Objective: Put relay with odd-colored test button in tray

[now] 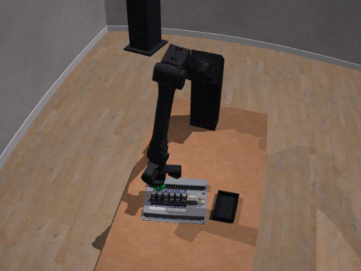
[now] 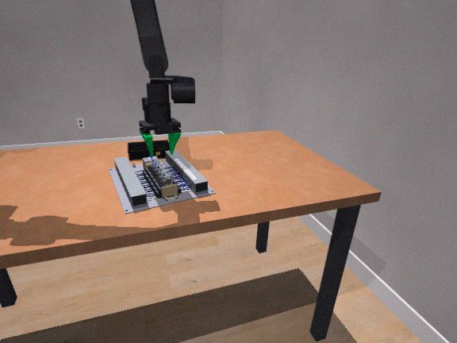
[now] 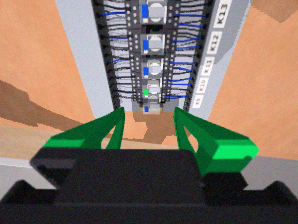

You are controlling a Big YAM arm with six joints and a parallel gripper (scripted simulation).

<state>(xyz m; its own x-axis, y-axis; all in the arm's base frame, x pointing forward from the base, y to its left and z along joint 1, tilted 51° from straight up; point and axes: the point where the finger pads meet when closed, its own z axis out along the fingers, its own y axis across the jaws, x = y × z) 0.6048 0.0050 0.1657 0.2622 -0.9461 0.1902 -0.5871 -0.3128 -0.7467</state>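
The grey relay lies 80 mm below my hand. Round my hand: black tray: 320 mm to the left, 110 mm below, 100 mm behind.
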